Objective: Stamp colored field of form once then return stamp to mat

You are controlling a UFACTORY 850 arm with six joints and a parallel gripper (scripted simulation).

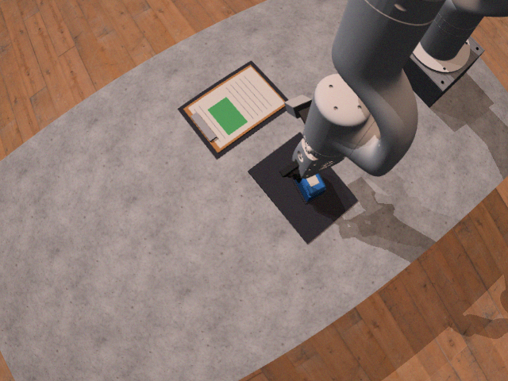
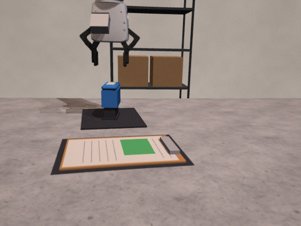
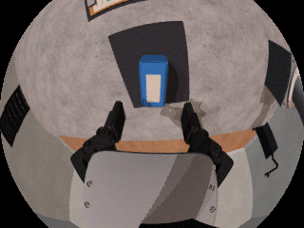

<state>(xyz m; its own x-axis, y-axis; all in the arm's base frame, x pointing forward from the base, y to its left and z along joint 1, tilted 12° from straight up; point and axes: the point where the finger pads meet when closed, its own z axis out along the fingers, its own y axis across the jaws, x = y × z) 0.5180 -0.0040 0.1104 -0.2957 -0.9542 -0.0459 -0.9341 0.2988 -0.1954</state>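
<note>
Right now my hand is 11 cm above the stamp. Round my hand: form (2 cm behind, 27 cm to the right, 16 cm below); then stamp base (15 cm below); then black mat (16 cm below).
</note>
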